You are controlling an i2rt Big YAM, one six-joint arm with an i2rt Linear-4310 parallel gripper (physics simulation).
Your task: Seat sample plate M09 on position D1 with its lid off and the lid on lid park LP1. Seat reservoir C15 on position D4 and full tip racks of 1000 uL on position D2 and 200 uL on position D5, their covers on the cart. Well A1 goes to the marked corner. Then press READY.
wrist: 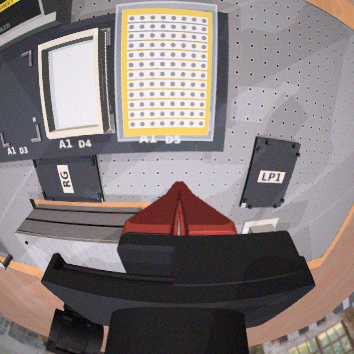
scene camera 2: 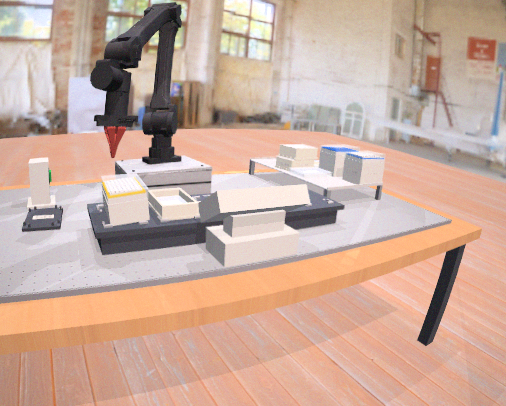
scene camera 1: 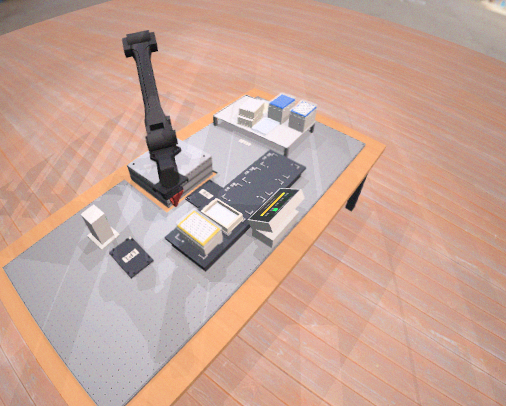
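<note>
My gripper is shut and empty, pointing down above the table between the robot base and the yellow-framed tip rack. This rack sits on D5, with a clear border around its top. A cream open reservoir sits on D4. The dark deck shows no labware on its other positions. LP1 is bare. Two blue-topped racks and stacked cream plates stand on the cart.
A pale flat piece lies on the cart. A display console stands along the deck's front side. A white post with a green button stands beside LP1. The RG pad lies behind the deck.
</note>
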